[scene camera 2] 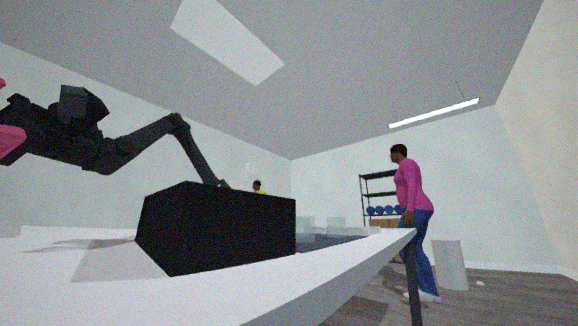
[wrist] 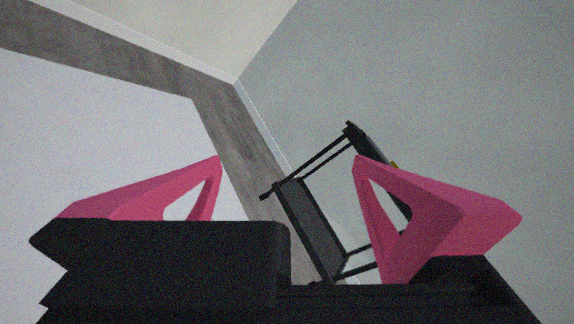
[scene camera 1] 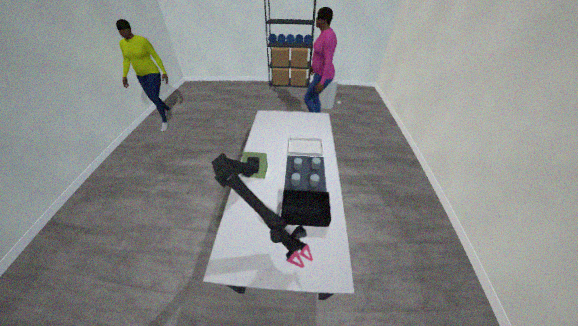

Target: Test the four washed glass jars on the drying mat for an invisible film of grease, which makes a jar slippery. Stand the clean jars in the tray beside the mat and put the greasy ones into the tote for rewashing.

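Pixels of known places: gripper, fingertip midpoint: [wrist: 287, 162] [scene camera 1: 308, 263]; arm's base, origin of the base link: [scene camera 1: 253, 165].
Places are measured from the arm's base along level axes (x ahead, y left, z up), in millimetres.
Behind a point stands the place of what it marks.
Four pale jars [scene camera 1: 298, 161] {x 338, y 85, z -13 mm} [scene camera 1: 316, 162] {x 479, y 88, z -13 mm} [scene camera 1: 296, 179] {x 335, y -95, z -13 mm} [scene camera 1: 314, 180] {x 464, y -90, z -14 mm} stand upright in two rows on the dark blue mat [scene camera 1: 305, 171] {x 399, y 46, z -81 mm} [scene camera 2: 325, 243] {x 531, y -54, z -81 mm}. Two pale jar shapes [scene camera 2: 305, 221] {x 491, y -85, z -27 mm} [scene camera 2: 336, 221] {x 494, y 81, z -27 mm} show past the tote in the second scene view. A whitish, shallow tray [scene camera 1: 305, 139] {x 385, y 428, z -68 mm} is at the mat's far end. The tall black tote [scene camera 1: 306, 209] {x 419, y -291, z -81 mm} [scene camera 2: 225, 227] {x 561, y -345, z -35 mm} stands at its near end; its inside is too dark to read. My gripper [scene camera 1: 306, 262] {x 428, y -676, z 79 mm} [wrist: 287, 162] {x 428, y -676, z 79 mm} is open and empty, above the table's near part, away from the jars. Any grease film cannot be seen.
The arm's base stands on a green plate [scene camera 1: 261, 172] {x 66, y -35, z -38 mm} at the left edge of the white table [scene camera 1: 270, 130] {x 34, y 550, z -84 mm}. A person in pink [scene camera 1: 325, 47] stands by the table's far end; a person in yellow [scene camera 1: 140, 55] is at the left. A shelf rack [scene camera 1: 290, 21] stands behind.
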